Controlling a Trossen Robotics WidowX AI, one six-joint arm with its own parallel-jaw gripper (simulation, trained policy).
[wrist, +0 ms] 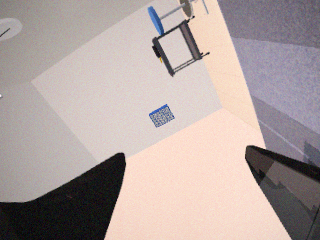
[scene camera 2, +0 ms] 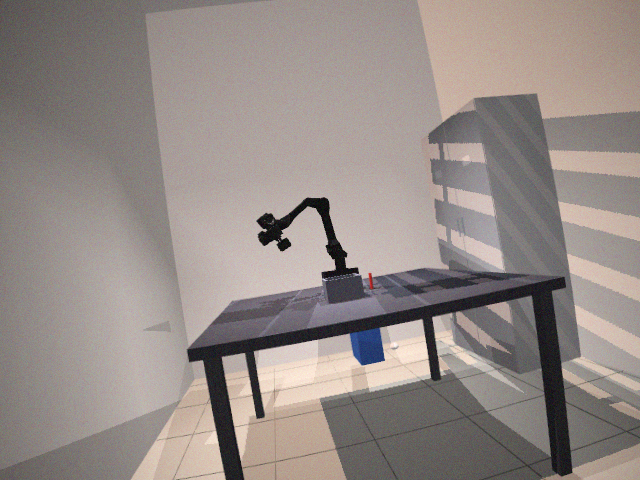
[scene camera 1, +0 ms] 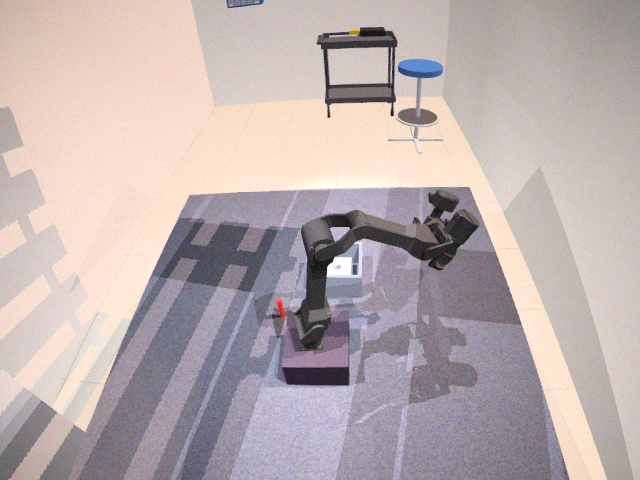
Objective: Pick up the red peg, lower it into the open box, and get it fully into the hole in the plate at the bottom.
Observation:
In view: the gripper [scene camera 1: 422, 205] and a grey box [scene camera 2: 346, 287].
The gripper shows as well in the wrist view [wrist: 184, 155]. The wrist view misses the grey box: it is out of frame.

